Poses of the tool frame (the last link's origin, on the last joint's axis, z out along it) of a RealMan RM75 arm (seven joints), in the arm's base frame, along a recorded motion.
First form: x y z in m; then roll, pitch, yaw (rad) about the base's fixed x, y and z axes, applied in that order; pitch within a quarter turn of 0, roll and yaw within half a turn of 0.
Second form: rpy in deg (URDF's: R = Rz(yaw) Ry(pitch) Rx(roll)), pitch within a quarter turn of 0, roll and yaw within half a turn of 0; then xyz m. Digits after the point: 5 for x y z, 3 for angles.
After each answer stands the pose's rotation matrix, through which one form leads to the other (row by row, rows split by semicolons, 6 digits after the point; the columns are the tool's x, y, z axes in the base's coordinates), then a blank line. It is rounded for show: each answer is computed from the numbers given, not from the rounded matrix.
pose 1, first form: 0.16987, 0.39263, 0.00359, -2.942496, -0.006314, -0.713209
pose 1, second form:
-168.593, -0.362, -40.864, 0.16987, 0.39263, 0.00359
0.756251 -0.640395 0.134084; -0.654251 -0.742144 0.145528; 0.006314 -0.197780 -0.980226

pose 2, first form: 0.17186, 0.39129, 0.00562, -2.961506, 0.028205, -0.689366
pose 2, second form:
-169.682, 1.616, -39.498, 0.17186, 0.39129, 0.00562
0.771343 -0.629660 0.092516; -0.635795 -0.755958 0.155861; -0.028201 -0.179044 -0.983437

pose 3, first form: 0.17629, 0.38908, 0.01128, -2.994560, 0.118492, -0.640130
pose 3, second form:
-171.576, 6.789, -36.677, 0.17629, 0.38908, 0.01128
0.796394 -0.604745 -0.006281; -0.593111 -0.783020 0.187346; -0.118215 -0.145476 -0.982274

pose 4, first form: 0.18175, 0.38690, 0.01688, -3.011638, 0.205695, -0.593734
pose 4, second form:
-172.554, 11.785, -34.018, 0.18175, 0.38690, 0.01688
0.811385 -0.576681 -0.095365; -0.547666 -0.807060 0.220716; -0.204248 -0.126857 -0.970665

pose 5, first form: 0.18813, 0.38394, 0.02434, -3.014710, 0.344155, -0.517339
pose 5, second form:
-172.730, 19.719, -29.641, 0.18813, 0.38394, 0.02434
0.818173 -0.527702 -0.228307; -0.465568 -0.841036 0.275510; -0.337401 -0.119122 -0.933793

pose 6, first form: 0.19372, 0.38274, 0.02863, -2.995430, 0.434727, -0.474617
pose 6, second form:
-171.625, 24.908, -27.194, 0.19372, 0.38274, 0.02863
0.806734 -0.506684 -0.304058; -0.414490 -0.851952 0.319963; -0.421163 -0.132096 -0.897314

